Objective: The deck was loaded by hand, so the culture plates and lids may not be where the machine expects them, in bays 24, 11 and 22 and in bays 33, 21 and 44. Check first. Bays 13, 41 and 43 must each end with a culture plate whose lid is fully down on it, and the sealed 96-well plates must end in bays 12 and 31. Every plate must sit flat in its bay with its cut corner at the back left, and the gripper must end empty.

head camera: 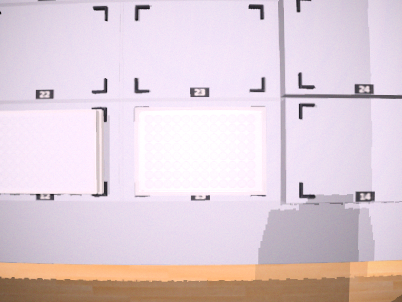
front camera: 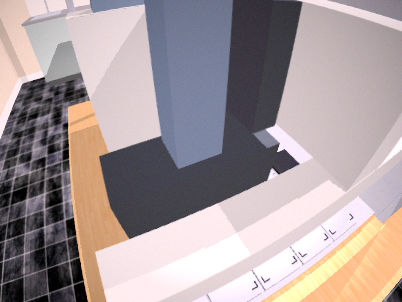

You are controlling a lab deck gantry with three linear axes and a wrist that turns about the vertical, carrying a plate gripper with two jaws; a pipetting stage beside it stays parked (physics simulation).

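Frame: origin at the robot's base, x left, y back, z up, level; millimetres.
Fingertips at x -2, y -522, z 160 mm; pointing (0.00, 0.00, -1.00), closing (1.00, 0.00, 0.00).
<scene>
A point is followed by its place in that frame.
In the head view a white plate (head camera: 200, 151) {x 43, y -392, z 17 mm} with a faint grid of wells sits squarely over bay 13's corner marks. Its pale top is washed out, so whether it is a lid or a seal and where the cut corner is cannot be told. Another white plate (head camera: 47, 151) {x 44, y -241, z 14 mm} with a faint grid lies in bay 12, its left part out of view. In the front view a black-topped plate (front camera: 286, 160) {x 376, y -371, z 17 mm} shows at the right in bay 43, partly hidden. My gripper's jaws are hidden behind the dark carriage block in the front view and do not show in the head view.
The dark carriage block (front camera: 185, 200) {x -22, y -552, z 327 mm} hangs under a blue column (front camera: 195, 80) {x -6, y -542, z 432 mm}, covering much of the deck. A pale front beam (front camera: 175, 240) {x -51, y -615, z 400 mm} crosses the front view. Bays 22, 23, 24 and 14 show corner marks in the head view. A wooden edge (head camera: 150, 271) {x -88, y -337, z -10 mm} runs below.
</scene>
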